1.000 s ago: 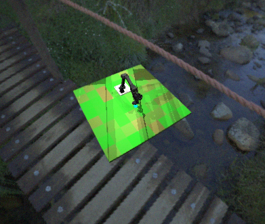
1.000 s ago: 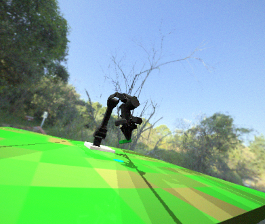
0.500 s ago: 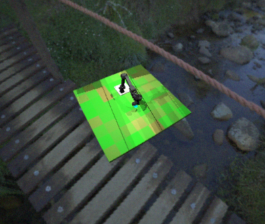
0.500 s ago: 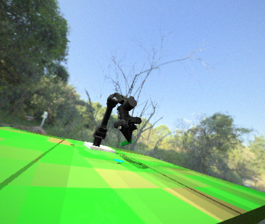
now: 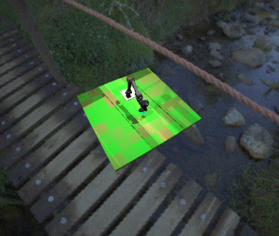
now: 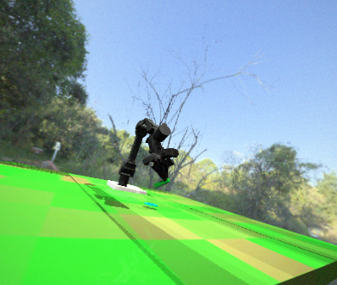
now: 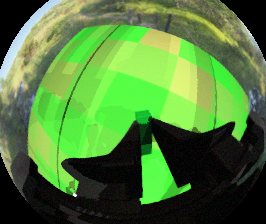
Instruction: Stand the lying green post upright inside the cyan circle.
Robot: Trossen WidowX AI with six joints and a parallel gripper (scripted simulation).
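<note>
Right now the cyan circle is 11 cm below my gripper tip and 7 cm behind it. From my gripper tip the other things lie so: green post (2 cm behind, 1 cm to the right, 1 cm below).
</note>
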